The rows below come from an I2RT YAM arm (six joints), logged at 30 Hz.
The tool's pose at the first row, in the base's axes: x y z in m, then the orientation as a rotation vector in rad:
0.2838 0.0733 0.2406 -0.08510 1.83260 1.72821
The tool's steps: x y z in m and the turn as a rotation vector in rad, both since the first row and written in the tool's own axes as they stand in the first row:
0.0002 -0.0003 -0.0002 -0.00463 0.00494 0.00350
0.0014 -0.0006 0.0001 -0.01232 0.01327 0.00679
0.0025 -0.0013 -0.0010 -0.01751 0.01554 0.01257
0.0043 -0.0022 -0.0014 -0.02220 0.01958 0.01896
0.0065 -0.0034 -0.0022 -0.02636 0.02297 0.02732
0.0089 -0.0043 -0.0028 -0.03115 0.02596 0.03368
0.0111 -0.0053 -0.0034 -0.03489 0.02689 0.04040
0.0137 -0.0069 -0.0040 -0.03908 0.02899 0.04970
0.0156 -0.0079 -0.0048 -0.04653 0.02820 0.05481
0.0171 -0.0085 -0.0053 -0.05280 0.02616 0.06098
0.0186 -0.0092 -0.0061 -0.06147 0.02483 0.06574
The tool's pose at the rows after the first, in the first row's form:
0.2837 0.0731 0.2402 -0.08816 1.83340 1.73617
0.2830 0.0738 0.2394 -0.09566 1.83392 1.74770
0.2820 0.0731 0.2382 -0.09455 1.83305 1.75707
0.2808 0.0732 0.2366 -0.09424 1.83405 1.76686
0.2792 0.0731 0.2345 -0.09135 1.83568 1.77736
0.2774 0.0732 0.2325 -0.09016 1.83578 1.78696
0.2759 0.0733 0.2306 -0.08639 1.83541 1.79531
0.2742 0.0735 0.2280 -0.08147 1.83631 1.80617
0.2728 0.0732 0.2262 -0.07913 1.83086 1.81640
0.2717 0.0732 0.2249 -0.07423 1.82586 1.82591
0.2705 0.0729 0.2236 -0.07222 1.81875 1.83685

